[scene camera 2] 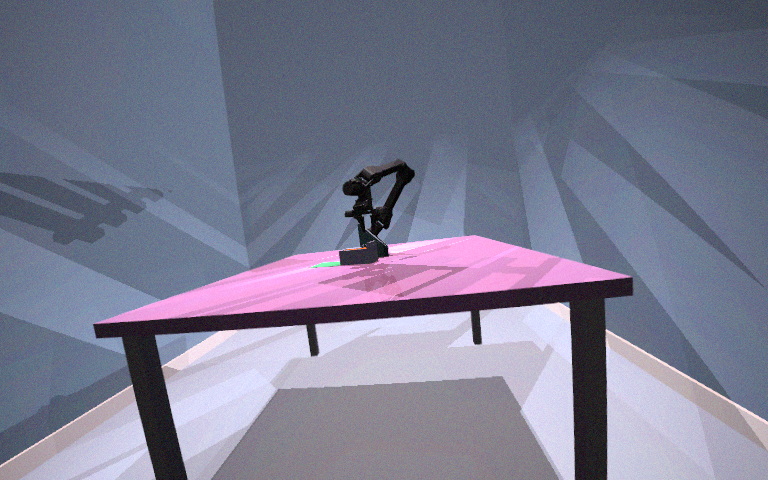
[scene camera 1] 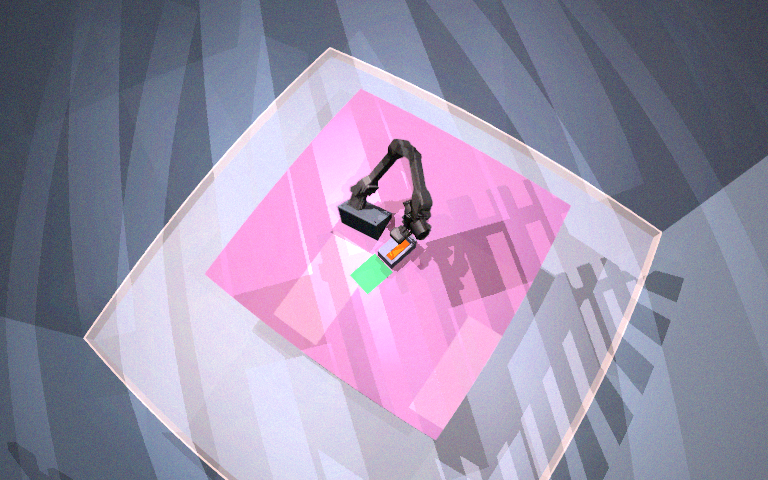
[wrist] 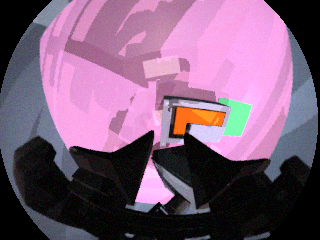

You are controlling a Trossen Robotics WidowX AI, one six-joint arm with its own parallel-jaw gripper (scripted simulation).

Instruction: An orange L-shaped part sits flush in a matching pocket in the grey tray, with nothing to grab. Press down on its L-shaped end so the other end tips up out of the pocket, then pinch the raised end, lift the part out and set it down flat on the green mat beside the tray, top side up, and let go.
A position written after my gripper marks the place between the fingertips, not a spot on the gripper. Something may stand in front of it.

Note:
In view: my gripper [wrist: 169, 134], an orange L-shaped part [wrist: 183, 115] and a green mat [scene camera 1: 372, 272].
The green mat shows as well in the wrist view [wrist: 239, 115].

